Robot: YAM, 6 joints.
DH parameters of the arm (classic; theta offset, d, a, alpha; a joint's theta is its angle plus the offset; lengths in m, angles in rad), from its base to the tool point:
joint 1: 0 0.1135 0.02 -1.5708
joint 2: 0 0 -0.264 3.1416
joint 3: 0.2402 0 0.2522 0
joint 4: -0.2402 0 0.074 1.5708
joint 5: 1.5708 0 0 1.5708
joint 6: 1.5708 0.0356 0 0
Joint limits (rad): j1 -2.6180..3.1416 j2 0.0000..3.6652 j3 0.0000..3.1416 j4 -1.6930..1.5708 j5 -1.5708..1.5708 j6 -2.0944..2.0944
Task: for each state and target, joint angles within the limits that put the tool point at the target. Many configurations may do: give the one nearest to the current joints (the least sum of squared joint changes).
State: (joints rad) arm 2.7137 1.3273 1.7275 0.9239 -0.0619 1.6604
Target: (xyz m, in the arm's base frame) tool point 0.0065 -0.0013 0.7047
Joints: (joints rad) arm 2.7329 1.2256 2.1982 0.8331 0.0391 1.6604
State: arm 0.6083 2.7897 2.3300 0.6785 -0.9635 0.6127
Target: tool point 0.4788 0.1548 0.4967
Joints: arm 0.2717 2.4236 2.7461 0.4928 -0.6180 0.6127
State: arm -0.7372 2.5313 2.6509 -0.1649 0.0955 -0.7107
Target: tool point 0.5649 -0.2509 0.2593
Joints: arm -0.4140 2.7330 2.6992 -0.0646 0.0687 -0.7107
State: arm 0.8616 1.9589 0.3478 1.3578 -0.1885 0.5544
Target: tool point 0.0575 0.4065 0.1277
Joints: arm 1.4119 2.1547 0.9147 1.2963 -0.2132 0.5544
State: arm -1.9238 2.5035 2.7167 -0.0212 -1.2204 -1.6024
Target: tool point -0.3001 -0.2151 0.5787
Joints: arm -2.6152 2.0200 2.6589 -0.2073 -1.4217 -1.6024
